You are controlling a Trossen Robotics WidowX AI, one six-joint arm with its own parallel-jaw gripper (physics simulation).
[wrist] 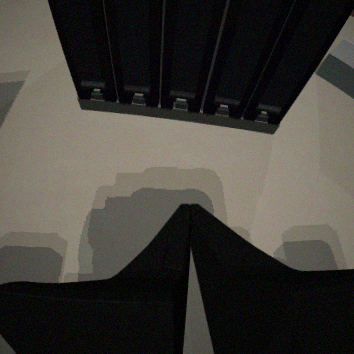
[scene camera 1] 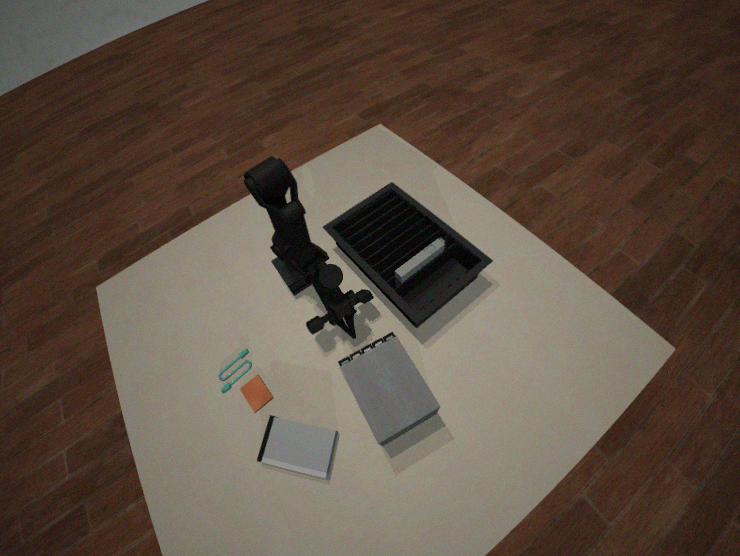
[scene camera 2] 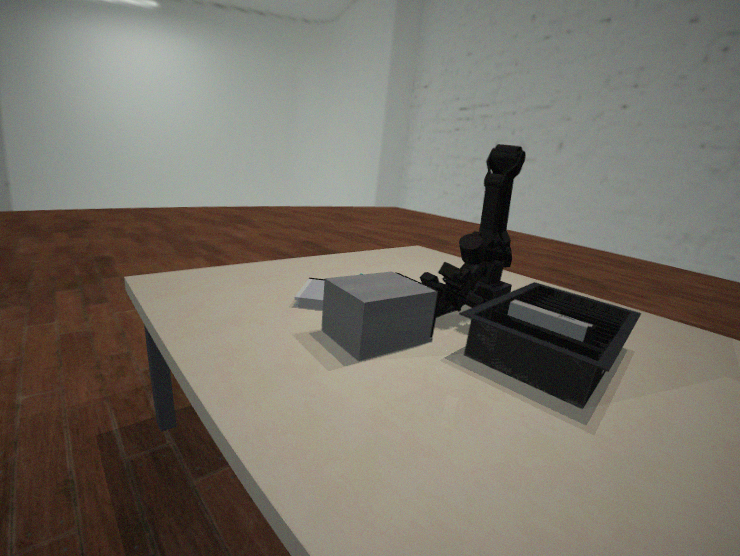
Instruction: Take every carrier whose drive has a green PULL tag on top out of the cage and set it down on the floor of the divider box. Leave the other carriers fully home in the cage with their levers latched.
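Where they show: gripper, fingertip midpoint: [wrist: 188, 211] [scene camera 1: 354, 338]; arm's base at its link origin: [scene camera 1: 295, 260] [scene camera 2: 490, 281].
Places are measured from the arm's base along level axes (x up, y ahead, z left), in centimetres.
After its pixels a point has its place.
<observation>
The grey cage [scene camera 1: 388, 388] @[x 5.8, y 47.7, z 0.9 cm] [scene camera 2: 376, 322] @[x 1.4, y 53.8, z 7.8 cm] [wrist: 175, 116] @[x -5.7, y 36.9, z 2.3 cm] stands on the table. In the wrist view several dark carrier fronts [wrist: 135, 55] @[x -1.5, y 37.0, z 4.9 cm] sit side by side in it, with small pale catches near their lower ends. No carrier plainly sticks out; lever latching is too dark to tell. The drive tops and any green PULL tags are hidden. The black divider box [scene camera 1: 478, 263] @[x 3.2, y 34.9, z 39.3 cm] [scene camera 2: 526, 364] @[x -2.4, y 35.7, z 29.8 cm] stands beside the cage, and no carrier shows in it. My gripper [scene camera 1: 354, 336] @[x -4.9, y 29.4, z 1.9 cm] [wrist: 188, 211] @[x -4.9, y 29.4, z 1.9 cm] is shut and empty, low in front of the cage's carrier side, apart from it.
A pale grey bar [scene camera 1: 419, 261] @[x 4.9, y 25.7, z 26.5 cm] [scene camera 2: 549, 319] @[x 4.0, y 26.0, z 28.5 cm] lies across the divider box, beside its thin dividers. A flat silver case [scene camera 1: 299, 447] @[x -3.4, y 45.2, z -23.4 cm] [scene camera 2: 309, 291] @[x -3.4, y 48.7, z -23.3 cm], an orange square [scene camera 1: 256, 393] @[x -5.5, y 26.9, z -27.6 cm] and a teal cable [scene camera 1: 236, 370] @[x -5.7, y 17.9, z -30.0 cm] lie on the table on the cage's other side.
</observation>
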